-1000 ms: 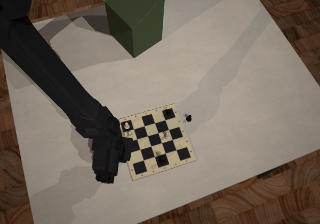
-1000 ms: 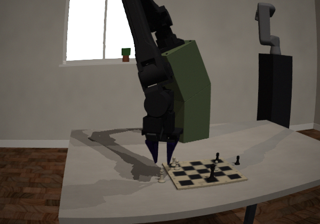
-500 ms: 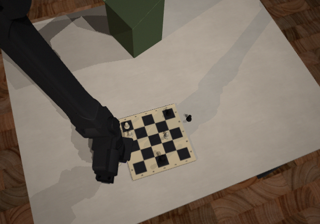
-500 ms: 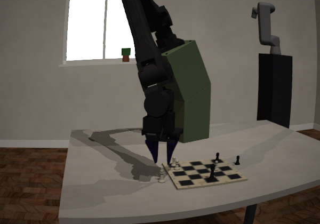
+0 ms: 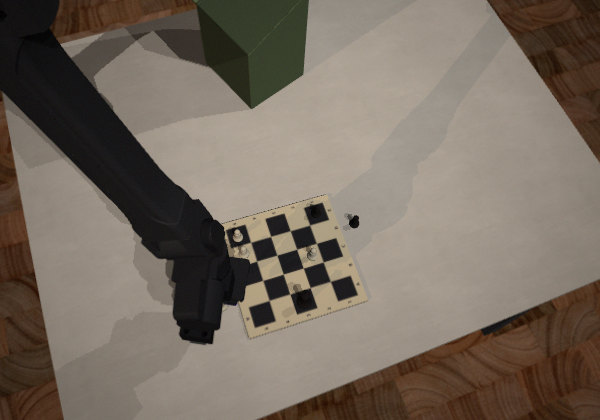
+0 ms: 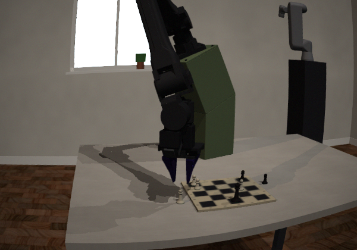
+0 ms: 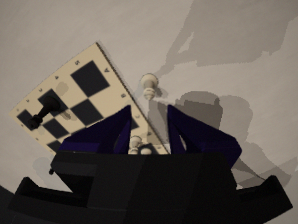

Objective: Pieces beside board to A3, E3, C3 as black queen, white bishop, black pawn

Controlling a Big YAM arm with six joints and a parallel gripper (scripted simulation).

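Now: the white bishop 40 mm below my hand. Also, from my hand: black queen 50 mm ahead, 130 mm to the left, 30 mm below; then chessboard 30 mm behind, 140 mm to the left, 60 mm below.
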